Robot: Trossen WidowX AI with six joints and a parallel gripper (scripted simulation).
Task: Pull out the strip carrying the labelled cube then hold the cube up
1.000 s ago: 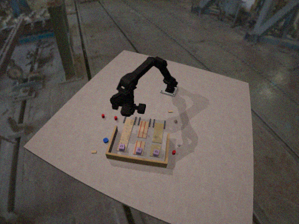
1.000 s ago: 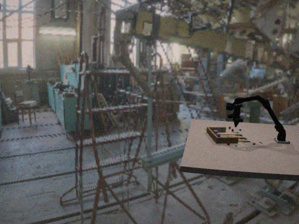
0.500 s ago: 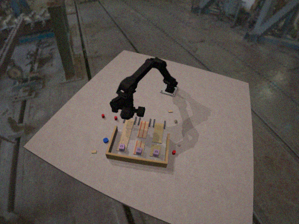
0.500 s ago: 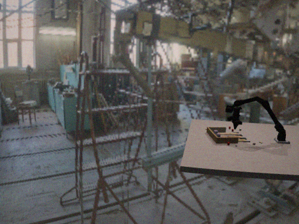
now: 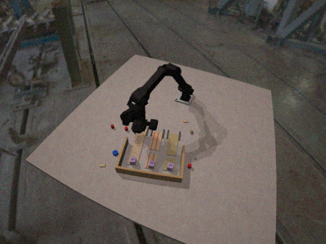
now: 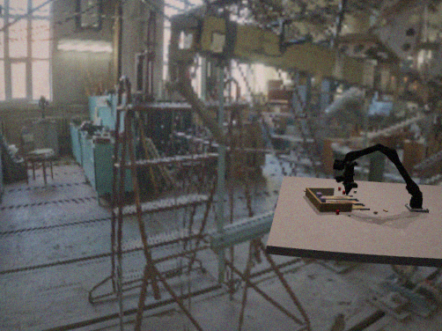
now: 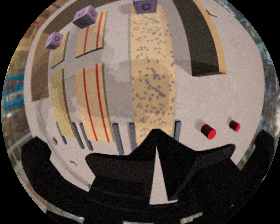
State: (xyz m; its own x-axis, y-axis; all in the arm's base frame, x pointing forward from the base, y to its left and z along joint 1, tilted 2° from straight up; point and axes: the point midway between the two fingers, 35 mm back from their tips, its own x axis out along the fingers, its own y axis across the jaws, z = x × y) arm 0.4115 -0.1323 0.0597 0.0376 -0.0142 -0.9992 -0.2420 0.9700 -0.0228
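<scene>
The speckled tan strip lies 9 cm ahead of my gripper tip, 2 cm to the left of it and 2 cm below it. The rest, counted from my gripper tip: white block 8 cm behind, 15 cm to the right, 1 cm below; blue piece 18 cm ahead, 6 cm to the right, 2 cm below.
</scene>
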